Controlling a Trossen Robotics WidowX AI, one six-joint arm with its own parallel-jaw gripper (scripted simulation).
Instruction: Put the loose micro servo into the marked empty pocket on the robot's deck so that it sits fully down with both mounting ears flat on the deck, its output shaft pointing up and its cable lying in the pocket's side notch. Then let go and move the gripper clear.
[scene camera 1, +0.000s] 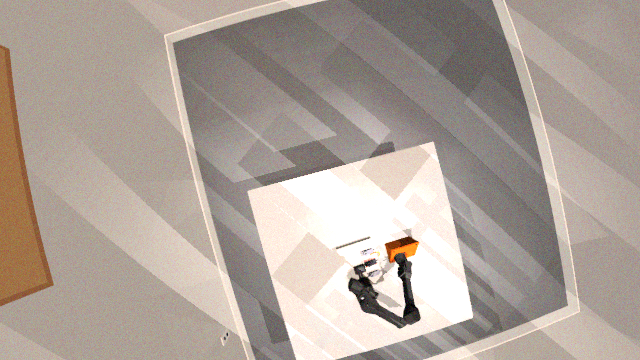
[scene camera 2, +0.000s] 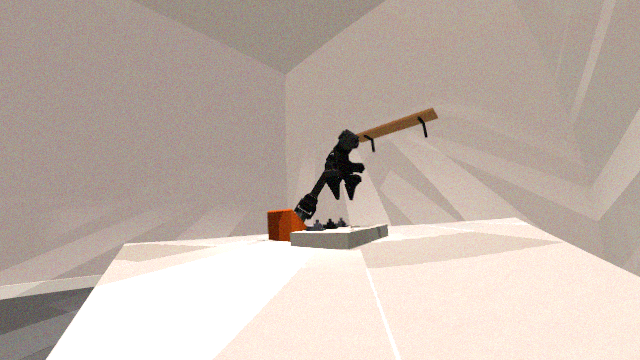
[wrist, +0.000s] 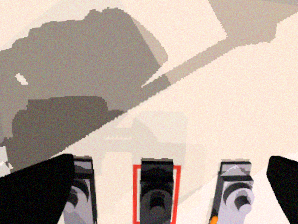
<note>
My gripper (scene camera 2: 344, 200) is open and holds nothing. I also see a pale deck (scene camera 2: 345, 238).
My gripper also shows in the wrist view (wrist: 174, 166). The pale deck is seen too in scene camera 1 (scene camera 1: 349, 254) and in the wrist view (wrist: 119, 89).
</note>
